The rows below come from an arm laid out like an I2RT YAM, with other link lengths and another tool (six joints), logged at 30 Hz.
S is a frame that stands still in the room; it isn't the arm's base.
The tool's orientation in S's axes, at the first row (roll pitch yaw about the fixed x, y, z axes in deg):
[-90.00 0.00 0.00]
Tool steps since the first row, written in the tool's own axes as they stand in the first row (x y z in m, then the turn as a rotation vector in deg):
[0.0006 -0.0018 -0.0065 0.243 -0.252 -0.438]
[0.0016 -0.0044 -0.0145 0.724 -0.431 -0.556]
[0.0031 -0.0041 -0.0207 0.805 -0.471 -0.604]
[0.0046 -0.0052 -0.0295 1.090 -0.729 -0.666]
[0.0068 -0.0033 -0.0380 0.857 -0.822 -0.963]
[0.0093 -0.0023 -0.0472 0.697 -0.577 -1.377]
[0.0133 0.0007 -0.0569 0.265 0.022 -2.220]
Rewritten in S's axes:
[0.0006 -0.0065 0.0018 0.243 -0.438 0.252]
[0.0016 -0.0145 0.0044 0.724 -0.556 0.431]
[0.0031 -0.0207 0.0041 0.805 -0.604 0.471]
[0.0046 -0.0295 0.0052 1.090 -0.666 0.729]
[0.0068 -0.0380 0.0033 0.857 -0.963 0.822]
[0.0093 -0.0472 0.0023 0.697 -1.377 0.577]
[0.0133 -0.0569 -0.0007 0.265 -2.220 -0.022]

